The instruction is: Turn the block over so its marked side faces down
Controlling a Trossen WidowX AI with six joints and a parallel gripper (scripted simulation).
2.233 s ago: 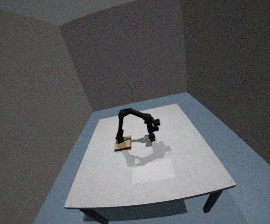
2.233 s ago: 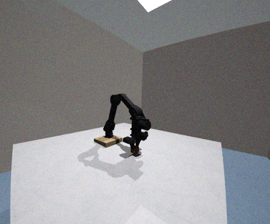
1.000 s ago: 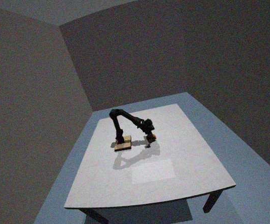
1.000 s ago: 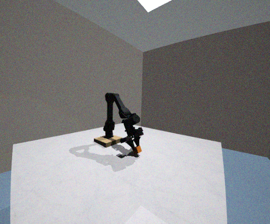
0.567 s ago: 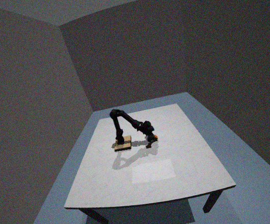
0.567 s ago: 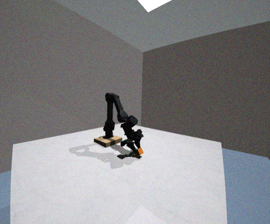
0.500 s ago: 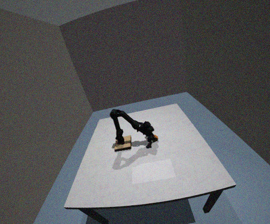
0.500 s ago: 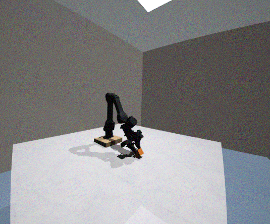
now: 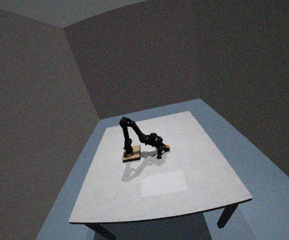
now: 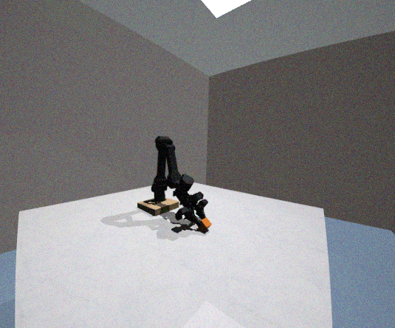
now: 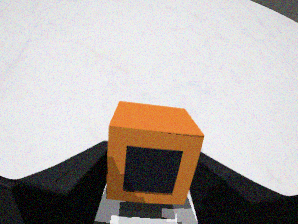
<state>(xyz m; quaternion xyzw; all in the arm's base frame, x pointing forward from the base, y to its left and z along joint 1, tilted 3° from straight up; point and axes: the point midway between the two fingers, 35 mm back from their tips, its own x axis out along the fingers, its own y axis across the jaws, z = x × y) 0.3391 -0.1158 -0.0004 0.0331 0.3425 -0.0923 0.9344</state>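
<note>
Right now my gripper tip is right at the orange block.
</note>
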